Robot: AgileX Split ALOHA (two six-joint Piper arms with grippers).
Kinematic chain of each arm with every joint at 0, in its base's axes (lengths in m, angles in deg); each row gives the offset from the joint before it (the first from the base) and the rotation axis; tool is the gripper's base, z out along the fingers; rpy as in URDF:
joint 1: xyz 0 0 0.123 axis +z
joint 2: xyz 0 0 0 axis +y
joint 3: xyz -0.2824 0 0.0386 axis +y
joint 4: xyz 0.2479 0 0.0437 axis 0.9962 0 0.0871
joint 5: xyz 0 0 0 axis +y
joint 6: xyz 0.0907 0 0.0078 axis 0.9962 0 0.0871
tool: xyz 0 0 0 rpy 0 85 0
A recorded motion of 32 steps. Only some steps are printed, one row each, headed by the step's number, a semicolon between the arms.
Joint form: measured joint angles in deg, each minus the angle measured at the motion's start. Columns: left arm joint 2, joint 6, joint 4, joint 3, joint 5, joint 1; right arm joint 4, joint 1, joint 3, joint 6, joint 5, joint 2.
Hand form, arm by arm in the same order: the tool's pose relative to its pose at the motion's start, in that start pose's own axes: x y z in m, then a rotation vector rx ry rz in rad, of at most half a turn. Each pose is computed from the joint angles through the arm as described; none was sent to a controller.
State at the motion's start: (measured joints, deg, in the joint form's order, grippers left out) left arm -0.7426 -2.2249 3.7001 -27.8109 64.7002 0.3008; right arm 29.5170 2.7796 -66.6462 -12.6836 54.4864 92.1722
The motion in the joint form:
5: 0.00 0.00 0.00 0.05 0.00 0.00; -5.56 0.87 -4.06 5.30 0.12 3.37
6: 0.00 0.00 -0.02 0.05 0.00 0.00; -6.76 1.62 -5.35 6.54 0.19 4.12
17: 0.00 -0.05 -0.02 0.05 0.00 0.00; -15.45 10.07 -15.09 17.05 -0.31 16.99
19: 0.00 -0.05 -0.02 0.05 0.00 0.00; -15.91 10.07 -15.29 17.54 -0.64 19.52
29: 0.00 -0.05 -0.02 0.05 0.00 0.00; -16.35 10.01 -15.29 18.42 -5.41 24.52
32: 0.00 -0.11 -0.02 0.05 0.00 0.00; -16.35 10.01 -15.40 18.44 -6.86 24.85
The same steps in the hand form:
5: 0.0002 0.0000 0.0002 0.0000 0.0009 0.0001; -0.0148 -0.0031 0.0071 0.0720 0.0105 0.0183
6: 0.0002 0.0000 0.0002 0.0003 0.0009 -0.0001; -0.0189 0.0000 0.0087 0.0842 0.0096 0.0129
17: 0.0002 0.0000 0.0002 0.0003 0.0009 -0.0010; -0.0441 0.0255 0.0752 0.1816 0.0996 -0.0118
19: 0.0002 0.0000 0.0002 0.0003 0.0009 -0.0010; -0.0439 0.0187 0.0910 0.1973 0.1310 0.0021
29: 0.0002 0.0000 0.0002 0.0003 0.0009 -0.0010; -0.0463 0.0046 0.1242 0.2178 0.1280 0.0281
32: 0.0002 0.0000 0.0002 0.0003 0.0009 -0.0020; -0.0486 0.0040 0.1263 0.2166 0.1065 0.0268

